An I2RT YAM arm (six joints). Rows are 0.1 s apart.
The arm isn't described. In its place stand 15 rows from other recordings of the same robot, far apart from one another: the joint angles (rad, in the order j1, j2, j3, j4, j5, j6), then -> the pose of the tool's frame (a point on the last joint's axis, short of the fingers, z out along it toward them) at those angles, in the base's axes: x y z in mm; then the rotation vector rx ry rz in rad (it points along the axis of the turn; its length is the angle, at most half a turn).
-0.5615 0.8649 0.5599 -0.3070 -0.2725 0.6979 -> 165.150 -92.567 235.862 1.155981 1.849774 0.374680
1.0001 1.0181 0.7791 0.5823 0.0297 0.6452 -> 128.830 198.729 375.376 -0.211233 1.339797 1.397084
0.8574 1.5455 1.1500 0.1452 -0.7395 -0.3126 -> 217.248 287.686 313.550 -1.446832 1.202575 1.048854
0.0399 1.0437 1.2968 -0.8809 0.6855 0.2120 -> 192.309 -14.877 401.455 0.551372 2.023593 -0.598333
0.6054 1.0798 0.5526 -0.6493 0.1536 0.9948 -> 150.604 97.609 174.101 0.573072 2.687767 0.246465
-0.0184 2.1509 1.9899 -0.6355 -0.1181 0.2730 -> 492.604 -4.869 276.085 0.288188 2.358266 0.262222
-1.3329 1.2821 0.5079 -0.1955 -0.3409 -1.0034 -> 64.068 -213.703 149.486 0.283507 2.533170 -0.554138
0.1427 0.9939 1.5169 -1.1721 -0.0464 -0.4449 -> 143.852 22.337 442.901 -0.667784 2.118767 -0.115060
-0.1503 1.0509 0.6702 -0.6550 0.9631 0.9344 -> 180.219 -56.852 226.148 1.389657 1.702277 -0.822678
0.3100 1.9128 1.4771 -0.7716 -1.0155 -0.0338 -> 361.187 147.464 226.499 -0.694340 2.472244 1.472484
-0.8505 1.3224 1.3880 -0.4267 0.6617 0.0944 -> 175.595 -233.250 409.263 1.310999 1.538994 -1.129802
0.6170 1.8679 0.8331 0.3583 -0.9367 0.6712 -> 267.357 224.824 126.403 -0.523328 2.444517 1.682355
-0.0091 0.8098 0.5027 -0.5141 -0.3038 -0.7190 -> 163.263 9.165 208.778 -0.945299 2.144967 0.006959
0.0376 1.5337 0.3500 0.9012 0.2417 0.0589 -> 262.653 1.354 142.835 0.187412 1.838208 -0.156552
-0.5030 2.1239 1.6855 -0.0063 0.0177 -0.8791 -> 442.078 -243.952 241.318 -0.386990 2.097324 -0.872518
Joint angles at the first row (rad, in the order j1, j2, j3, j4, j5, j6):
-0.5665, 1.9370, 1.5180, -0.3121, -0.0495, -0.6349
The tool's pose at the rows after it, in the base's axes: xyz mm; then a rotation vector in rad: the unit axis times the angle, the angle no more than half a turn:
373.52 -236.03 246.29 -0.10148 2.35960 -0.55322
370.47 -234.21 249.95 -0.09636 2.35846 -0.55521
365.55 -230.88 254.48 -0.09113 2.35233 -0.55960
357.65 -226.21 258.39 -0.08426 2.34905 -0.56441
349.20 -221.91 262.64 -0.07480 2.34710 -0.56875
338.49 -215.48 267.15 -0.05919 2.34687 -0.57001
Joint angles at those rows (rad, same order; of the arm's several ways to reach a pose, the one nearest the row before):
-0.5673, 1.9237, 1.5154, -0.3179, -0.0470, -0.6322
-0.5674, 1.9075, 1.5075, -0.3244, -0.0446, -0.6290
-0.5668, 1.8807, 1.4876, -0.3245, -0.0421, -0.6251
-0.5672, 1.8427, 1.4524, -0.3227, -0.0384, -0.6214
-0.5691, 1.8040, 1.4195, -0.3253, -0.0347, -0.6169
-0.5695, 1.7544, 1.3768, -0.3312, -0.0294, -0.6064

